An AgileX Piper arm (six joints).
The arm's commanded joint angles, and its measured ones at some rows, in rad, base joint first. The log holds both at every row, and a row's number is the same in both.
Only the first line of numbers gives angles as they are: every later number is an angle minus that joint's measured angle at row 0.
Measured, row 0:
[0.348 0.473 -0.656 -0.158 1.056 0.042]
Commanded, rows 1 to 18:
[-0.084 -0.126 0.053 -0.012 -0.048 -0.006]
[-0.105 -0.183 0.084 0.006 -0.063 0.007]
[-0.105 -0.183 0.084 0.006 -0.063 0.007]
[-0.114 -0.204 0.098 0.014 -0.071 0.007]
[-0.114 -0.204 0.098 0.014 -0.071 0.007]
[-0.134 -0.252 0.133 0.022 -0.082 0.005]
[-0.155 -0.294 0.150 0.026 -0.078 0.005]
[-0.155 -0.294 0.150 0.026 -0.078 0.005]
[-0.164 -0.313 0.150 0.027 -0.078 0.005]
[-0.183 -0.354 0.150 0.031 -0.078 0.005]
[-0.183 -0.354 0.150 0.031 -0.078 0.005]
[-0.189 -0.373 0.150 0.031 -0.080 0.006]
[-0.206 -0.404 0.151 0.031 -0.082 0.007]
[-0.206 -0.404 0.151 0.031 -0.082 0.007]
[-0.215 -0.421 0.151 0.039 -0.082 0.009]
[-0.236 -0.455 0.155 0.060 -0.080 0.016]
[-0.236 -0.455 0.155 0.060 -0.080 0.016]
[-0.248 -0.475 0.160 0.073 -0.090 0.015]
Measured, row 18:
[-0.218 -0.427 0.147 0.043 -0.071 0.002]
